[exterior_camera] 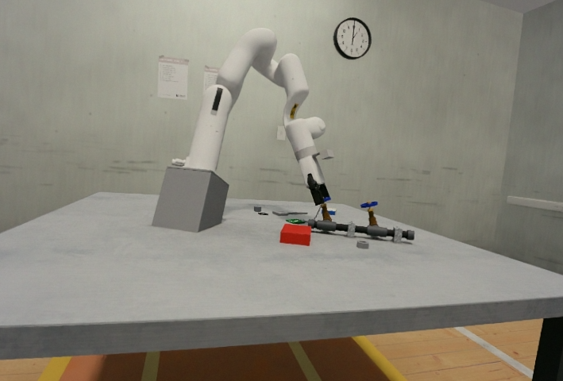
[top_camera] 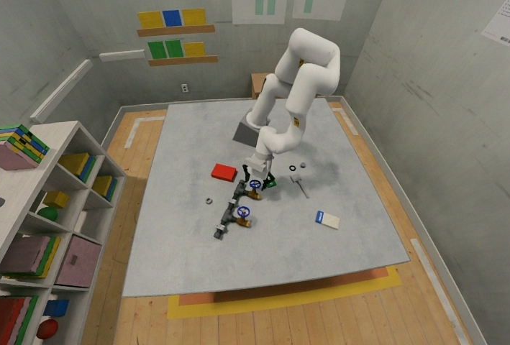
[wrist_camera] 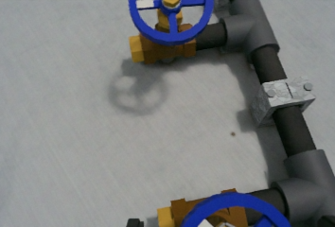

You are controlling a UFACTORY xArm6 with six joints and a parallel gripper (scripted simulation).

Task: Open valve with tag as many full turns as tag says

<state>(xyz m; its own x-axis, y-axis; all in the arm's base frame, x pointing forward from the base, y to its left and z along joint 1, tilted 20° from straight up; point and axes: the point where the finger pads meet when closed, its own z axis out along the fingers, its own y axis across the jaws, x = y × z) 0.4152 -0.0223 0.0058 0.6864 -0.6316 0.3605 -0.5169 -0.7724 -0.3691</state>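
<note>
Now: hand 9 cm to the right of the green tag, 9 cm above it and 6 cm past it. From my hand the other things lie so: grey nut: 24 cm to the right, 9 cm below, 4 cm ahead; then red block: 17 cm to the right, 13 cm behind, 8 cm below; then grey flat tool: 25 cm to the left, 9 cm below, 5 cm behind.
</note>
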